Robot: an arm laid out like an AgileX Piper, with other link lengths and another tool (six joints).
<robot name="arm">
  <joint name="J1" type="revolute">
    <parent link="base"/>
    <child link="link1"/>
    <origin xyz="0 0 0.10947" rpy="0 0 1.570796"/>
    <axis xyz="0 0 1"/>
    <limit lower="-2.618" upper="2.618"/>
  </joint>
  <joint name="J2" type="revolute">
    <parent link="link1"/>
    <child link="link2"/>
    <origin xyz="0 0 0" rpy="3.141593 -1.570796 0"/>
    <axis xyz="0 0 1"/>
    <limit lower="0" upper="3.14"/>
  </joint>
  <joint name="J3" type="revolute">
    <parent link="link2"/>
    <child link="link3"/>
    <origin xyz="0.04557 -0.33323 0" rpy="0 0 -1.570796"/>
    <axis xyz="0 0 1"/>
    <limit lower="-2.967" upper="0"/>
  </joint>
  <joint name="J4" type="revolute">
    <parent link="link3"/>
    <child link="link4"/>
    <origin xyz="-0.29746 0.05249 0" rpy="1.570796 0 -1.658"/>
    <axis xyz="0 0 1"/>
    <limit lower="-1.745" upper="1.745"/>
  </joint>
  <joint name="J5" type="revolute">
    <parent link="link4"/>
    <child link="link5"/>
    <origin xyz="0 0 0" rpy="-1.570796 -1.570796 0"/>
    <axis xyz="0 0 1"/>
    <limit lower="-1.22" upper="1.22"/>
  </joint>
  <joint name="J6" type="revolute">
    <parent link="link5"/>
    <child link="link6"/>
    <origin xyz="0.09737 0 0" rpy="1.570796 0 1.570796"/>
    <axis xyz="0 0 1"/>
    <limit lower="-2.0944" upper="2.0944"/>
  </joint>
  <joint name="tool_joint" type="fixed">
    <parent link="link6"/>
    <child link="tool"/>
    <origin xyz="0.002 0.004 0.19" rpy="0.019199 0 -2.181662"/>
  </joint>
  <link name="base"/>
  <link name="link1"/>
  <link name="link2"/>
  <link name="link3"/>
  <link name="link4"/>
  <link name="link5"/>
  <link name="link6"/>
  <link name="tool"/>
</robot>
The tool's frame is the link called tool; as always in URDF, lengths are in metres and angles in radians.
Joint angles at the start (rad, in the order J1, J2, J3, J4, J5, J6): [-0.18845 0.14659 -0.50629 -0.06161 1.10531 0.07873]
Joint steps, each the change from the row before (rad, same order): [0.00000 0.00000 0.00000 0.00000 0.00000 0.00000]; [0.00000 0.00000 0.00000 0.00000 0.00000 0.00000]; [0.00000 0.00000 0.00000 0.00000 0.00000 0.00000]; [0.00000 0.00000 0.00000 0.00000 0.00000 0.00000]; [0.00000 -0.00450 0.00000 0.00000 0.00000 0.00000]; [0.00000 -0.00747 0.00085 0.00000 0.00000 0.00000]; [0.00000 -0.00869 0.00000 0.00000 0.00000 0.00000]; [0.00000 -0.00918 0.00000 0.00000 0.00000 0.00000]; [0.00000 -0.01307 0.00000 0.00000 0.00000 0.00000]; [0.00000 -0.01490 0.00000 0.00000 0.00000 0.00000]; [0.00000 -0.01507 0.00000 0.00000 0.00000 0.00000]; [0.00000 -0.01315 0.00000 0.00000 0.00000 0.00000]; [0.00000 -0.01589 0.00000 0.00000 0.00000 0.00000]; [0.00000 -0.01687 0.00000 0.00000 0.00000 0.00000]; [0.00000 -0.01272 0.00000 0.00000 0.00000 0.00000]
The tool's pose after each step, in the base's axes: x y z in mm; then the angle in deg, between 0 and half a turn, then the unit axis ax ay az. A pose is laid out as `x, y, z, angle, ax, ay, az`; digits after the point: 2 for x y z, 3 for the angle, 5 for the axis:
158.04, -42.07, 180.11, 161.519, -0.74193, 0.51916, -0.42428
158.04, -42.07, 180.11, 161.519, -0.74193, 0.51916, -0.42428
158.04, -42.07, 180.11, 161.519, -0.74193, 0.51916, -0.42428
158.04, -42.07, 180.11, 161.519, -0.74193, 0.51916, -0.42428
157.72, -42.01, 180.85, 161.424, -0.74116, 0.51869, -0.42620
157.18, -41.91, 181.65, 161.283, -0.74002, 0.51799, -0.42901
156.56, -41.79, 183.05, 161.099, -0.73851, 0.51707, -0.43270
155.89, -41.66, 184.53, 160.905, -0.73691, 0.51609, -0.43660
154.91, -41.47, 186.63, 160.629, -0.73459, 0.51468, -0.44213
153.76, -41.26, 189.01, 160.315, -0.73192, 0.51304, -0.44842
152.57, -41.03, 191.39, 159.999, -0.72918, 0.51135, -0.45477
151.50, -40.82, 193.45, 159.724, -0.72675, 0.50986, -0.46030
150.17, -40.57, 195.93, 159.392, -0.72378, 0.50803, -0.46696
148.71, -40.29, 198.53, 159.042, -0.72058, 0.50605, -0.47401
147.59, -40.08, 200.48, 158.778, -0.71813, 0.50454, -0.47931

